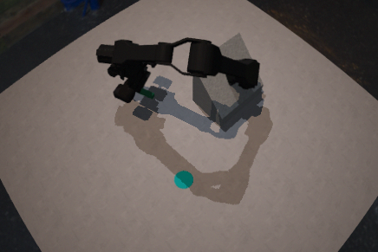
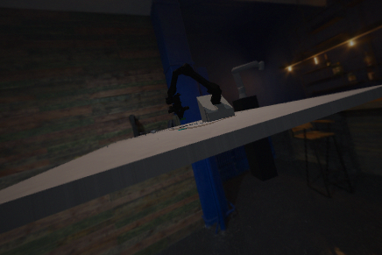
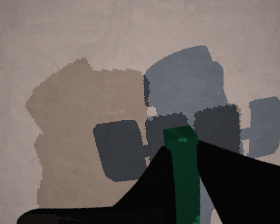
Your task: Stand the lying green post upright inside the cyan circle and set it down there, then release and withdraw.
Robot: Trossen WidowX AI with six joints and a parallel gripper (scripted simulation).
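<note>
Right now my gripper tip is 330 mm to the right of the cyan circle, 60 mm above it and 50 mm short of it. The rest, counted from my gripper tip: green post 20 mm to the left, 10 mm behind.
</note>
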